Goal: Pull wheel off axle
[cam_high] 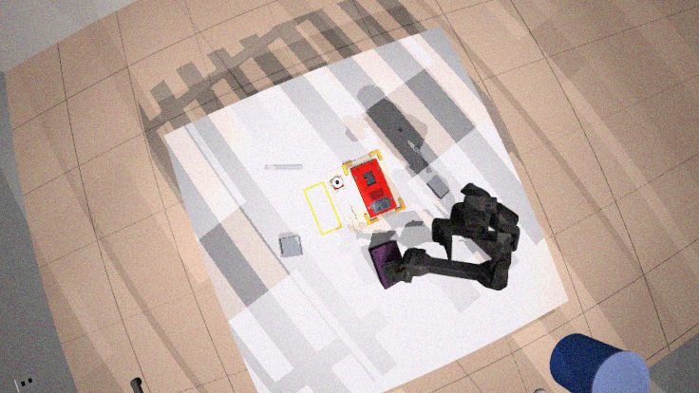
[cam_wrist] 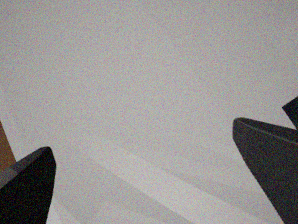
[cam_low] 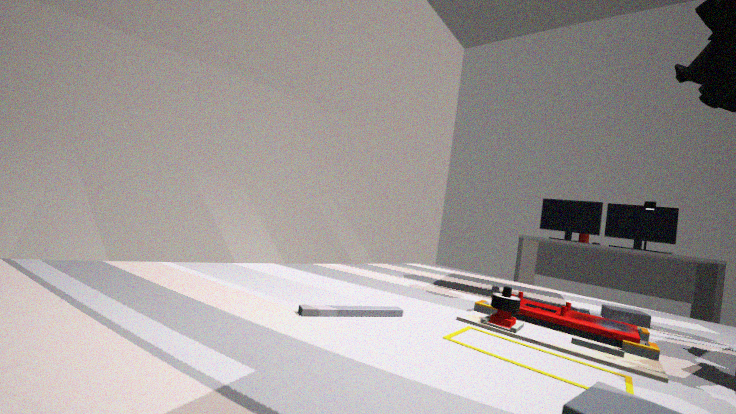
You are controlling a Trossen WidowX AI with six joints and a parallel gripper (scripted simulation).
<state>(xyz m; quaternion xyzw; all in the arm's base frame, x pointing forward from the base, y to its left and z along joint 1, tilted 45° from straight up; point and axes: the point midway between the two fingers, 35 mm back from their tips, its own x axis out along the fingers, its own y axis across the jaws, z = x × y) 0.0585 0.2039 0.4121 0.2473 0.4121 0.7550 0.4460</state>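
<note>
My gripper tip is now 36 cm short of the black wheel, 15 cm to the right of it and 58 cm above it. The rest, counted from my gripper tip: upright axle: 36 cm ahead, 15 cm to the left, 58 cm below.
</note>
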